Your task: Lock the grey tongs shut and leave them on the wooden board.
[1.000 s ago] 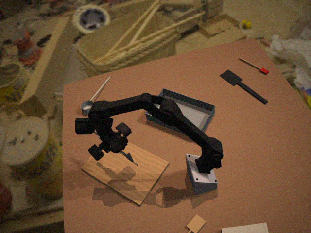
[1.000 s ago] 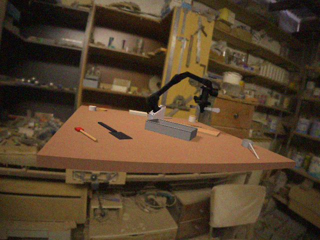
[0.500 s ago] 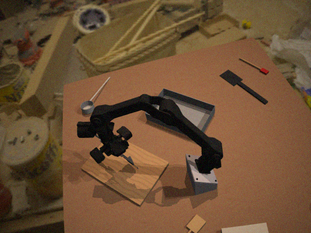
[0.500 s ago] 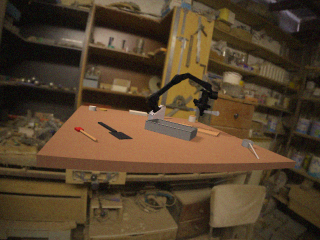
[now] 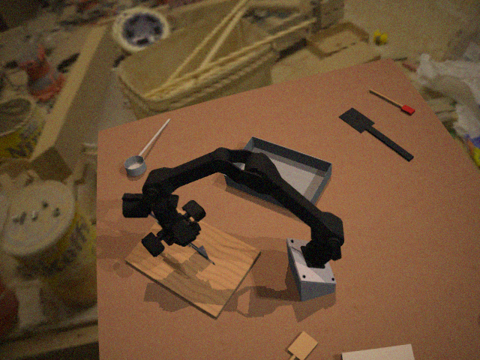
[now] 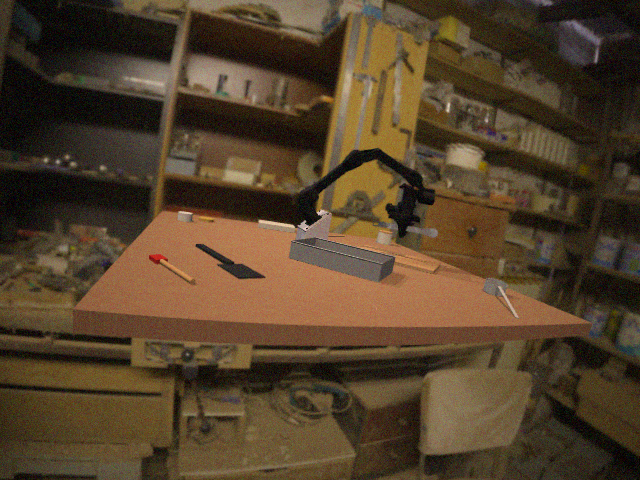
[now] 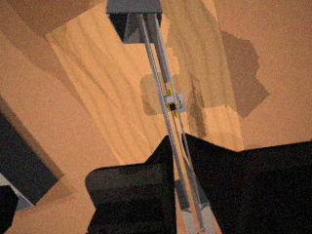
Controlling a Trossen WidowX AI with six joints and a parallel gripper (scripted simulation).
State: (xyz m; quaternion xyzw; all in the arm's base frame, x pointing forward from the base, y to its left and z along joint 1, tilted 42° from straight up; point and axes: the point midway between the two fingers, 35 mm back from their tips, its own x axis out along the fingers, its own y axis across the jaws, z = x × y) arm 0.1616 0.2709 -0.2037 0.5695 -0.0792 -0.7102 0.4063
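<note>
The yellow slider is 40 mm above my gripper tip, 30 mm to the right of it and 30 mm behind it. From my gripper tip the other things lie so: grey roasting tin 340 mm to the right, 200 mm ahead, 70 mm below; then wooden board 90 mm below; then black spatula 730 mm to the right, 290 mm ahead, 90 mm below.
</note>
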